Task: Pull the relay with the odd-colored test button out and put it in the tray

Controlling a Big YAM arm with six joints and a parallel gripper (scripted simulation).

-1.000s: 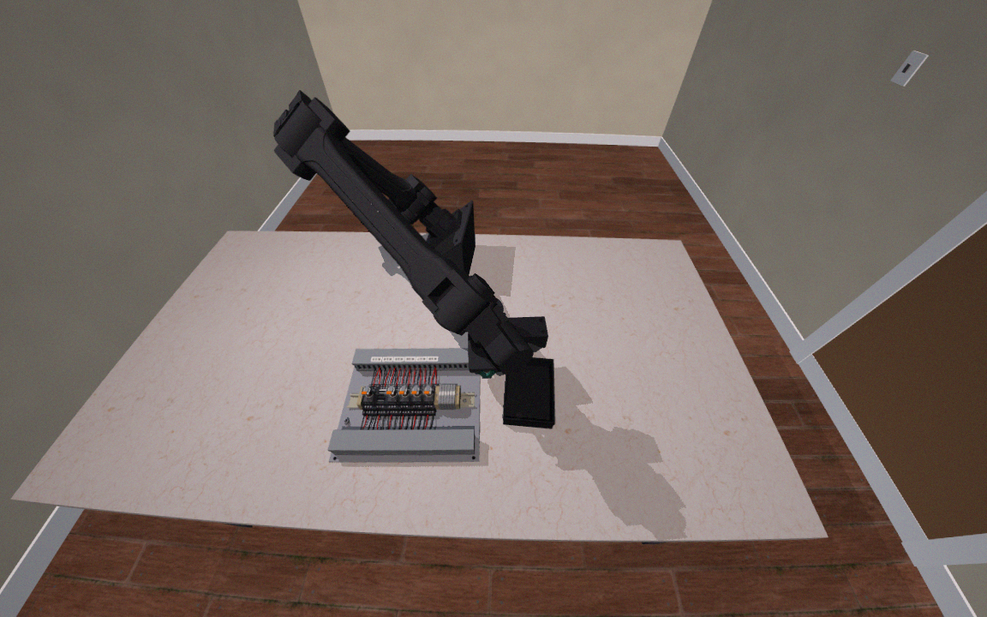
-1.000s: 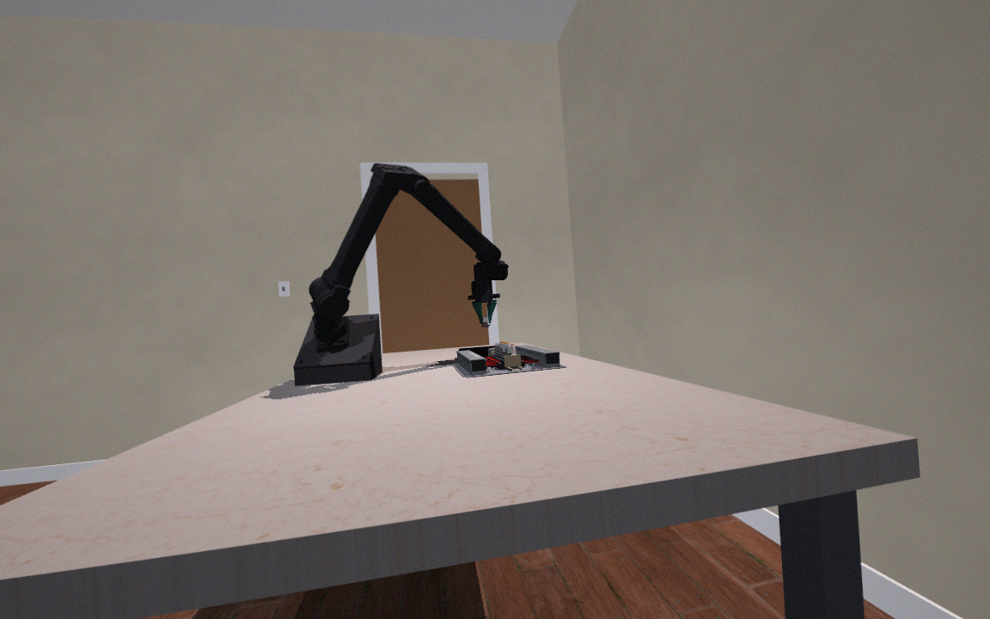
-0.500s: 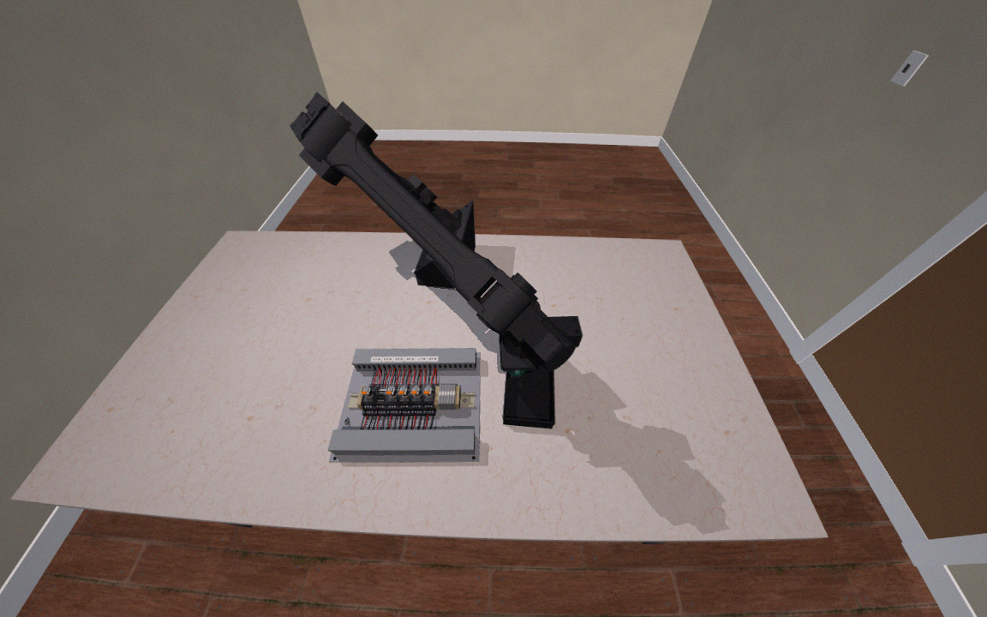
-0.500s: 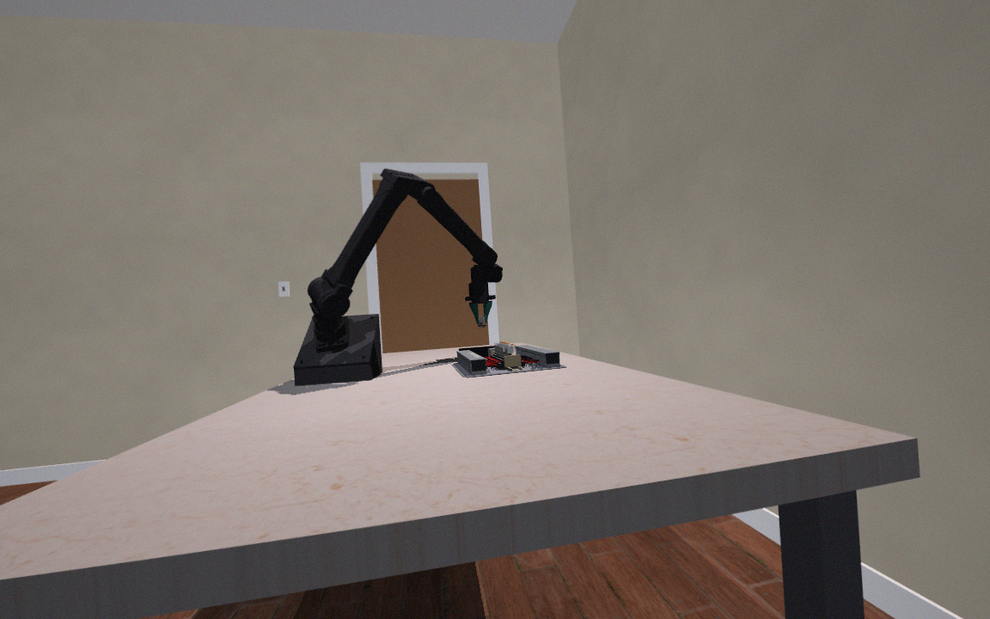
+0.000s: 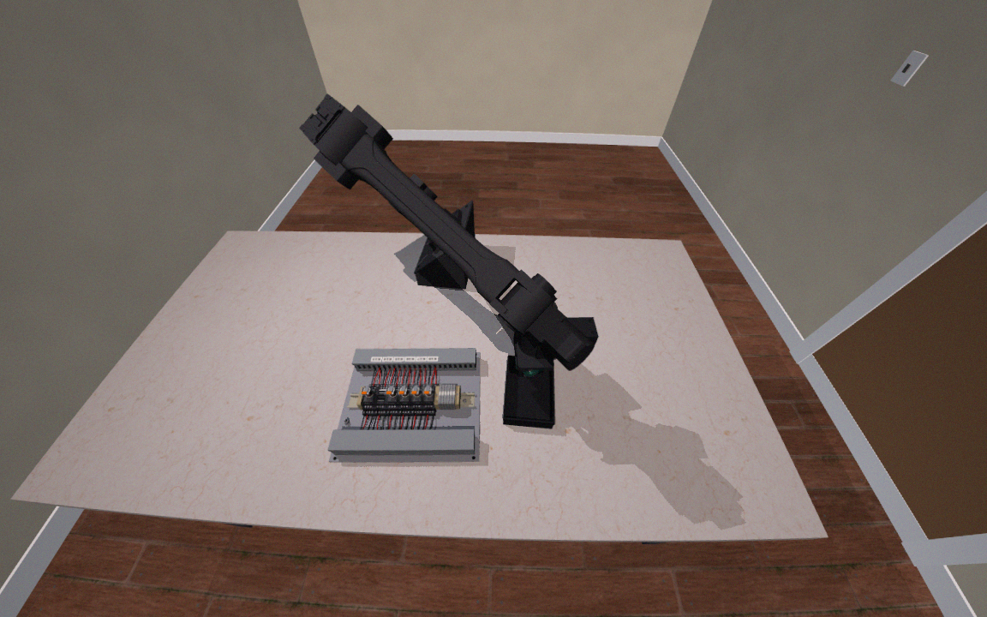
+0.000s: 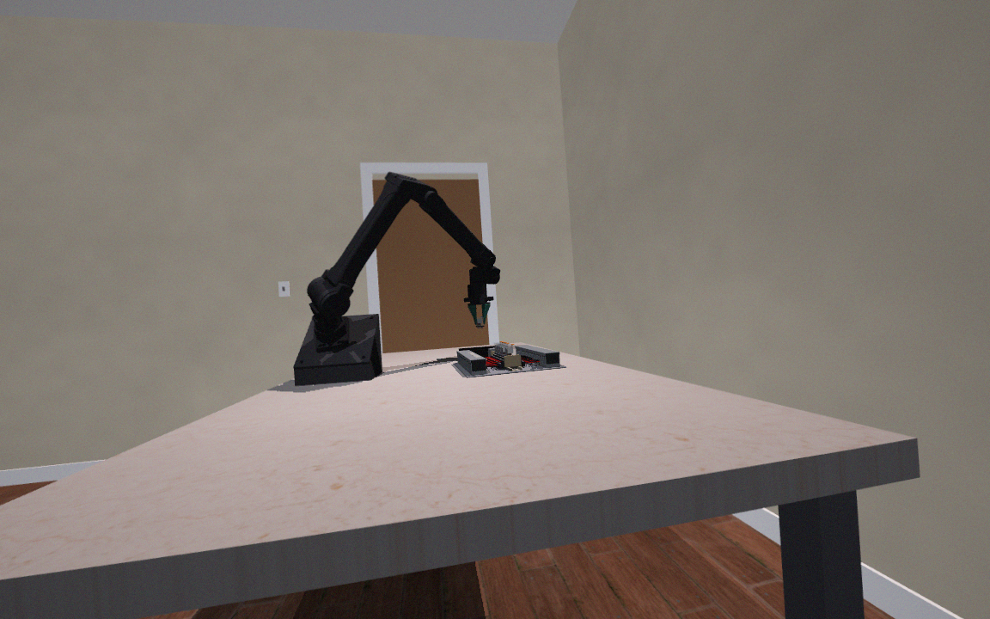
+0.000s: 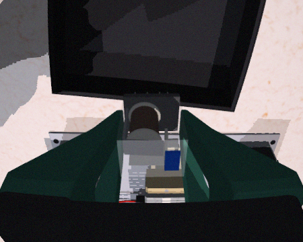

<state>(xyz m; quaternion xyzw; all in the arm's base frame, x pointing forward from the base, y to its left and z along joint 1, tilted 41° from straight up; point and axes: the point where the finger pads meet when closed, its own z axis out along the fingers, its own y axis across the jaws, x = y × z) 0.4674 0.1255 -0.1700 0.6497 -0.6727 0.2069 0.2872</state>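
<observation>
Right now my hand is 11 cm above the black tray and 1 cm to the right of it. Also, from my hand: clear-cased relay right at my hand.
</observation>
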